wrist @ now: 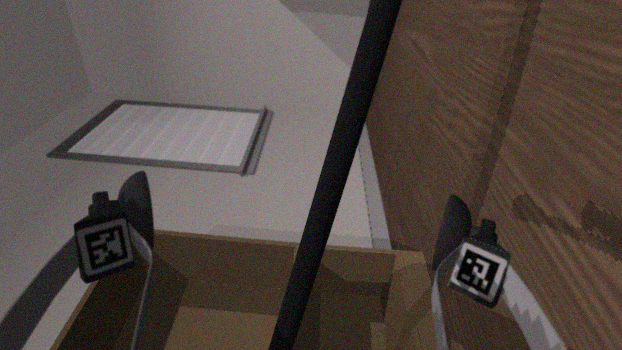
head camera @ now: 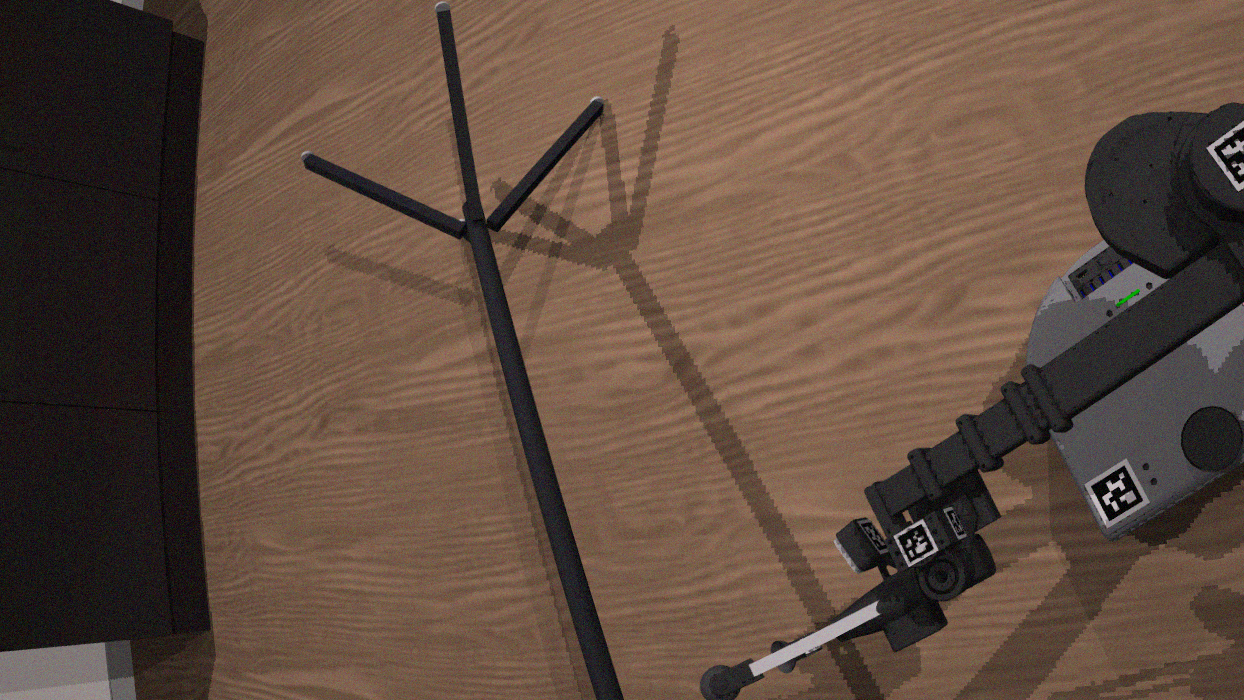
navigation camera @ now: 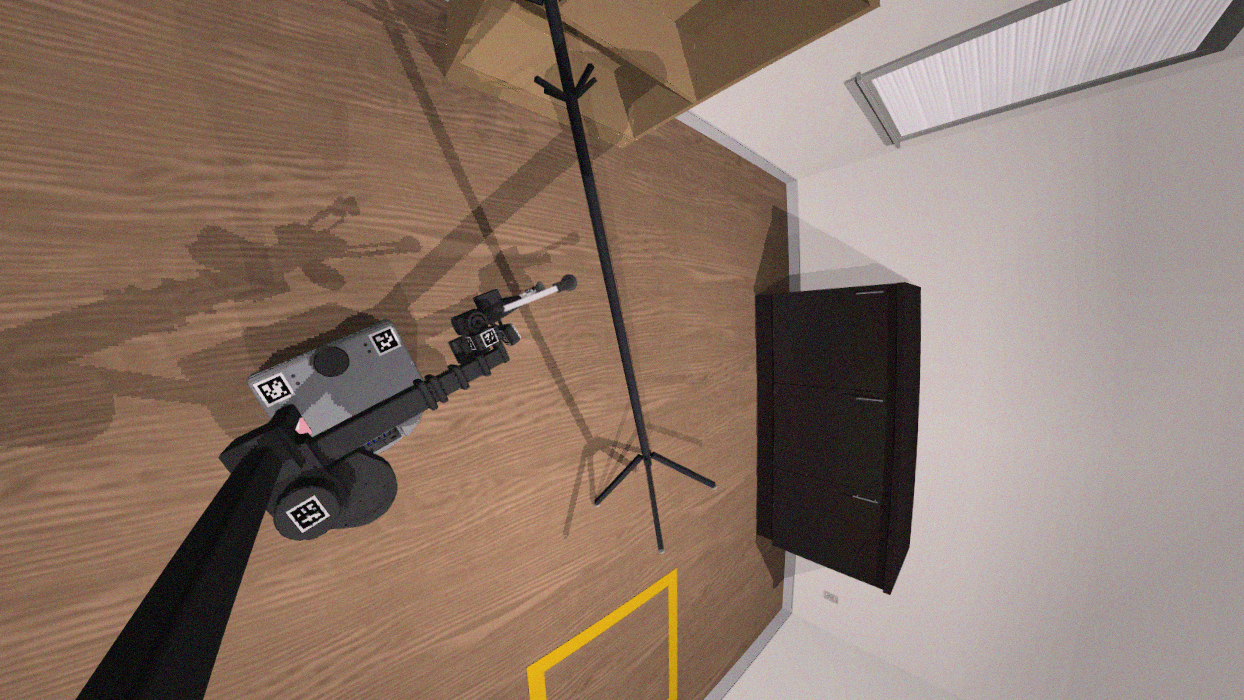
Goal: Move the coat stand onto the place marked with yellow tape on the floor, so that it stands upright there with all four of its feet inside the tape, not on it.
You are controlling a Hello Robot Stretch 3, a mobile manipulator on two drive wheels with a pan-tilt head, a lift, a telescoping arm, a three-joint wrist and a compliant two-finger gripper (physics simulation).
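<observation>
The head camera shows the gripper (head camera: 740, 676), a coat stand (head camera: 473, 228) and a dark cabinet (head camera: 108, 547). In the navigation camera view, the gripper (navigation camera: 559, 283) is visible along with the dark cabinet (navigation camera: 838, 370) and a wooden bookshelf (navigation camera: 625, 103). The wrist view has the gripper (wrist: 297, 210), the wooden bookshelf (wrist: 203, 284) and a window (wrist: 195, 137).
</observation>
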